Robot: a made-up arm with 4 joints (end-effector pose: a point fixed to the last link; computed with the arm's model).
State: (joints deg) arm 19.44 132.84 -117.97 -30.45
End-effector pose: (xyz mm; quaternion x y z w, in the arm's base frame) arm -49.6 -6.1 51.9 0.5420 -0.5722 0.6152 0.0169
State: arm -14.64 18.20 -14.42 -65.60
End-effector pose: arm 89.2 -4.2 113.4 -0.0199 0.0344 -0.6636 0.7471
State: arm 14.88 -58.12 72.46 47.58
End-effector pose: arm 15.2 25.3 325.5 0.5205 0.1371 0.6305 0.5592
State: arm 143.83 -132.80 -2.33 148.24
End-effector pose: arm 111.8 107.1 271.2 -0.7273 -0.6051 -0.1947 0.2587
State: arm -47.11 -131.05 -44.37 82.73
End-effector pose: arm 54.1 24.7 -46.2 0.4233 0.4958 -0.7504 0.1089
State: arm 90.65 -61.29 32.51 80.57
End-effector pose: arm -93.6 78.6 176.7 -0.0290 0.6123 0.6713 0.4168
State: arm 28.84 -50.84 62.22 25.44
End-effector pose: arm 16.1 94.3 267.1 0.3205 0.2417 0.4838 0.7777
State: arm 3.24 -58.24 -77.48 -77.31
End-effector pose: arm 109.6 -21.8 105.2 -0.2584 -0.5827 -0.1128 0.7622
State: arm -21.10 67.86 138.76 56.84
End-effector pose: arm -126.9 -78.5 264.0 0.4912 -0.8088 -0.1850 0.2651
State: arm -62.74 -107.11 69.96 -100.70
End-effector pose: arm 84.5 -5.2 139.9 0.3082 0.4513 0.3288 0.7702
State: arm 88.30 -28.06 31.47 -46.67
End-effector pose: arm 80.9 18.6 114.0 -0.5070 0.0097 -0.2263 0.8317
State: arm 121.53 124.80 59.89 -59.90
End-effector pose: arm 39.3 47.9 170.8 0.2367 -0.8863 -0.1891 0.3502
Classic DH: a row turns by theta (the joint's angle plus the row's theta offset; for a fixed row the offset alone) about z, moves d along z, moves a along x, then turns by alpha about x. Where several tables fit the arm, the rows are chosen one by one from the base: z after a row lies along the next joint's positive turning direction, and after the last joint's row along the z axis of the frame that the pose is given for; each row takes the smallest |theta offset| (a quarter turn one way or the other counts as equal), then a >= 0, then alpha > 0; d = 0 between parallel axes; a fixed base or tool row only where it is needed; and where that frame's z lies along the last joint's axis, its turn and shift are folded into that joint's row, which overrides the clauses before.
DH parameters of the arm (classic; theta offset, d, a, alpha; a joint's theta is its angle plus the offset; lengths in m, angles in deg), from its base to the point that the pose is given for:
base (fixed): -90 0.1548 0 90
joint 1: 0 -0.0588 0.0091 90
joint 2: 0 0.0118 0.0419 90
joint 3: 0 -0.0485 -0.1037 90
joint 4: -57.77 0 -0.0947 0
tool (fixed): 147.77 -0.0148 0 0

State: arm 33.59 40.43 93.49 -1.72
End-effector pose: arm 60.4 29.3 304.1 0.4731 -0.3023 -0.1662 0.8107
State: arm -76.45 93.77 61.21 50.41
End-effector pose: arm 127.3 -144.6 213.1 0.6179 -0.1838 -0.5495 0.5314
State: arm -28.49 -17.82 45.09 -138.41
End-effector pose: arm -5.6 -40.6 117.7 0.1892 0.5611 -0.6852 0.4242
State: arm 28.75 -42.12 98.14 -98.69
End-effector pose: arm 70.8 -30.2 179.3 0.1022 0.6124 -0.4774 0.6218
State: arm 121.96 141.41 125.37 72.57
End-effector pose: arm 26.5 54.1 -53.3 0.4570 0.6390 -0.6172 0.0434
